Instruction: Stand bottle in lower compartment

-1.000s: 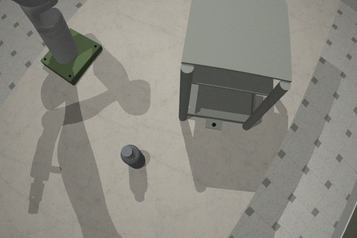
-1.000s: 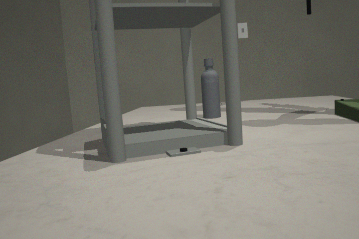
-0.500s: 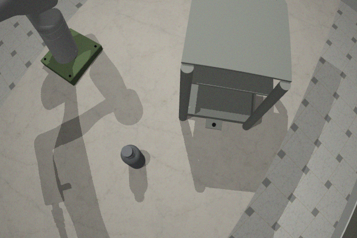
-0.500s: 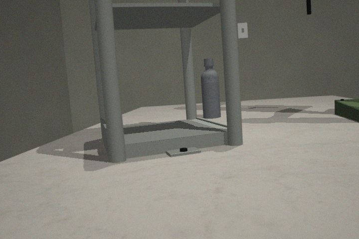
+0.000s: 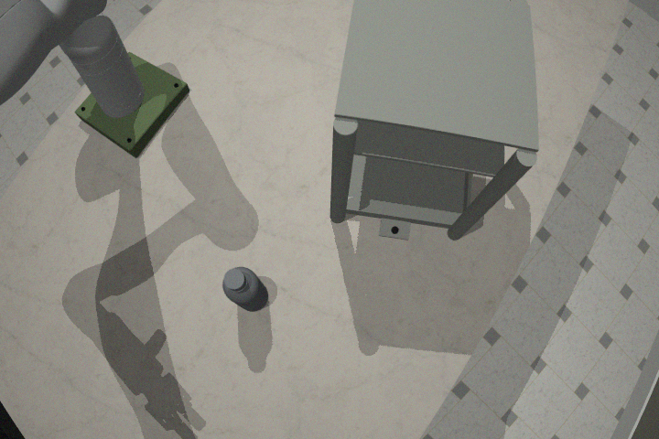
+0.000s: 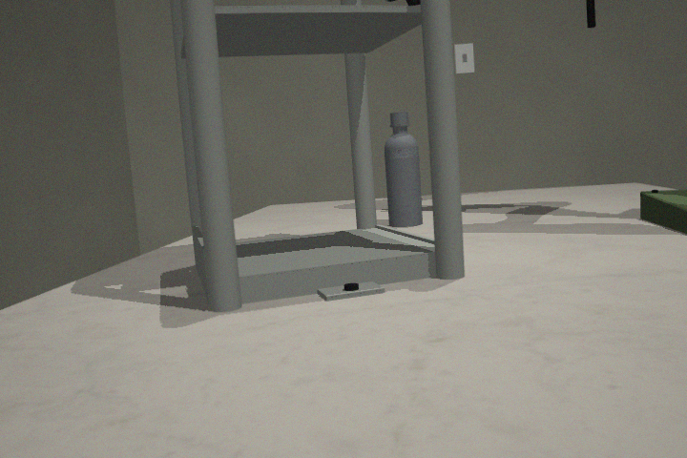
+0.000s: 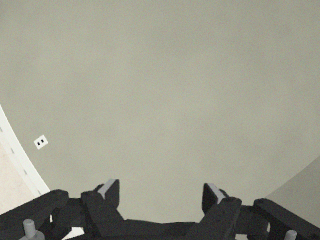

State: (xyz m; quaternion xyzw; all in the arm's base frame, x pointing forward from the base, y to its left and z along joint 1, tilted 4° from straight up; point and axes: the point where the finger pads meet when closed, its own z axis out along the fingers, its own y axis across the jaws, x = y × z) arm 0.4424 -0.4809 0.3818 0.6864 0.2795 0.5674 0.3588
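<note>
Now: hand 340 mm above the grey bottle, 300 mm to the right of it and 10 mm past it. From my hand the other things lie so: shelving unit 630 mm to the left, 280 mm below, 70 mm ahead.
</note>
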